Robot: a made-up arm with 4 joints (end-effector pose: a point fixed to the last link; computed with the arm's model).
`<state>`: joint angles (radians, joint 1 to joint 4).
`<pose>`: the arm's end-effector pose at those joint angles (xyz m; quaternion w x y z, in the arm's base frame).
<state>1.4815 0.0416 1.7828 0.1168</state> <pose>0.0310 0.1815 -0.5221 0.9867 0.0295 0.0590 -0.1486</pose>
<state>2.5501 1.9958 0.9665 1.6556</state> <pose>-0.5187 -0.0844 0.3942 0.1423 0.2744 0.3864 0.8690</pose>
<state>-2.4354 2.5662 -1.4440 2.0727</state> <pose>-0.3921 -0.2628 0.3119 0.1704 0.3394 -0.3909 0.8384</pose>
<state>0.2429 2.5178 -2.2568 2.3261</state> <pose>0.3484 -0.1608 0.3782 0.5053 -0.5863 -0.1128 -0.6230</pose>
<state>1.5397 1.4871 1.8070 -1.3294</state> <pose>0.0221 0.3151 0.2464 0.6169 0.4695 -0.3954 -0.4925</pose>
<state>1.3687 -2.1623 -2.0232 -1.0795</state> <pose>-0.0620 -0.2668 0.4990 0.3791 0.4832 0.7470 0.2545</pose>
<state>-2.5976 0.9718 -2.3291 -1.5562</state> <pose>-0.1273 0.0437 -0.3661 0.8794 -0.2918 -0.3561 0.1214</pose>
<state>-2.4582 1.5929 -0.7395 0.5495</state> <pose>-0.2111 -0.5462 -0.1655 0.4340 -0.5441 0.1432 -0.7036</pose>
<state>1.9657 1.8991 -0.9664 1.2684</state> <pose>-0.3762 0.4697 -0.0607 0.4719 -0.0292 -0.5389 0.6971</pose>
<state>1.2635 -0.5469 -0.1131 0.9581</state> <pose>-0.4907 -0.3632 -0.4414 0.5555 -0.4123 0.5439 0.4751</pose>
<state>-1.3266 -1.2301 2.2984 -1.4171</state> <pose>-0.2110 0.3492 -0.2696 0.1836 -0.7206 0.5146 -0.4268</pose>
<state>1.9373 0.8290 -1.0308 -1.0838</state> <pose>-0.2752 -0.0440 -0.4210 0.1188 -0.6214 0.3511 -0.6903</pose>
